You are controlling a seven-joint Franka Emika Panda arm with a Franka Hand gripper.
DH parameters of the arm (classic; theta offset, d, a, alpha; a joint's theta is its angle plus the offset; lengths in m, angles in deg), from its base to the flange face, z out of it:
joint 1: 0 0.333 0 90
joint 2: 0 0 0 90
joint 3: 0 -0.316 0.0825 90
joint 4: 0 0 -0.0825 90
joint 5: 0 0.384 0 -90
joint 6: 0 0 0.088 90
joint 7: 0 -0.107 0 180
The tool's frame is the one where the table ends.
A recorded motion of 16 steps. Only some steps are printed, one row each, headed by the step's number.
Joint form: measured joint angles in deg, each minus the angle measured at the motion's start. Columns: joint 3, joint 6, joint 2, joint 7, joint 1, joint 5, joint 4.
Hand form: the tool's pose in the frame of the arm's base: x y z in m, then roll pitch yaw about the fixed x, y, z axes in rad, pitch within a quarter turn. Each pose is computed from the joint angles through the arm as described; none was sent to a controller.
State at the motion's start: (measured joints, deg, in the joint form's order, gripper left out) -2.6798 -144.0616 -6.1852 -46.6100 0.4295 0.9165 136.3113
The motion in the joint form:
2: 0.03 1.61 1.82 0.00 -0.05 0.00 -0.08
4: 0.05 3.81 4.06 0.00 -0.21 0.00 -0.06
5: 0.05 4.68 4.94 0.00 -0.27 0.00 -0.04
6: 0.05 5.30 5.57 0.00 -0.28 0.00 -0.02
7: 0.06 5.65 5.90 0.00 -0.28 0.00 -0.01
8: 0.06 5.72 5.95 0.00 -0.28 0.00 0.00
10: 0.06 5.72 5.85 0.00 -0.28 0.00 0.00
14: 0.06 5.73 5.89 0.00 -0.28 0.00 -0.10
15: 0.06 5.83 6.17 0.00 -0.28 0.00 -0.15
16: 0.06 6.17 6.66 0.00 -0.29 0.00 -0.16
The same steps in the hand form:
2: 0.5045 0.0267 0.2934 -3.1087 -0.0123 -0.7735
4: 0.5017 0.0250 0.3094 -3.1094 -0.0135 -0.7762
5: 0.5004 0.0244 0.3156 -3.1099 -0.0137 -0.7770
6: 0.4993 0.0243 0.3200 -3.1103 -0.0139 -0.7771
7: 0.4987 0.0242 0.3222 -3.1108 -0.0137 -0.7772
8: 0.4985 0.0242 0.3225 -3.1112 -0.0133 -0.7772
10: 0.4985 0.0242 0.3216 -3.1124 -0.0121 -0.7771
14: 0.4990 0.0242 0.3226 -3.1108 -0.0137 -0.7772
15: 0.4992 0.0242 0.3253 -3.1080 -0.0165 -0.7772
16: 0.4987 0.0241 0.3291 -3.1061 -0.0187 -0.7773

